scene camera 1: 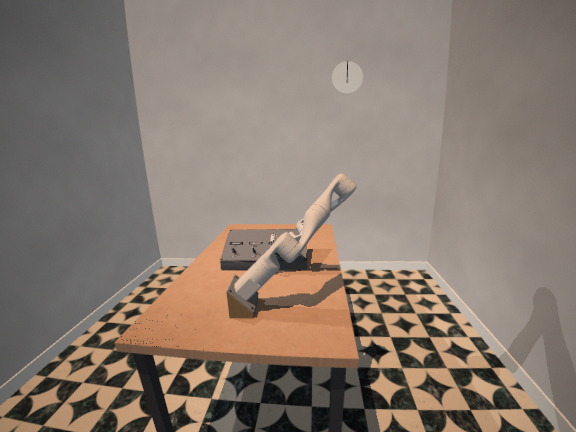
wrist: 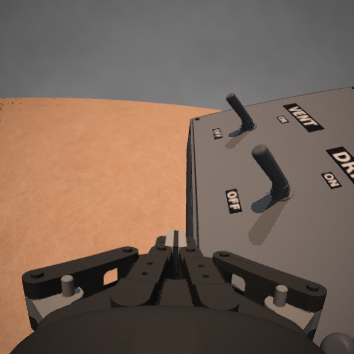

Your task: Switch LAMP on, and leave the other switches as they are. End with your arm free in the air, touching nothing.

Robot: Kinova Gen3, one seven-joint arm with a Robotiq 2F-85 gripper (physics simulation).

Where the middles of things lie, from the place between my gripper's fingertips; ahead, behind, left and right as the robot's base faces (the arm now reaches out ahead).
The grey switch panel [scene camera 1: 243,257] is 150 mm ahead of my hand, 30 mm to the right of it and 20 mm above it. From my hand the other things lie so: drive lever [wrist: 260,152] 70 mm ahead, 30 mm to the left, 50 mm above.
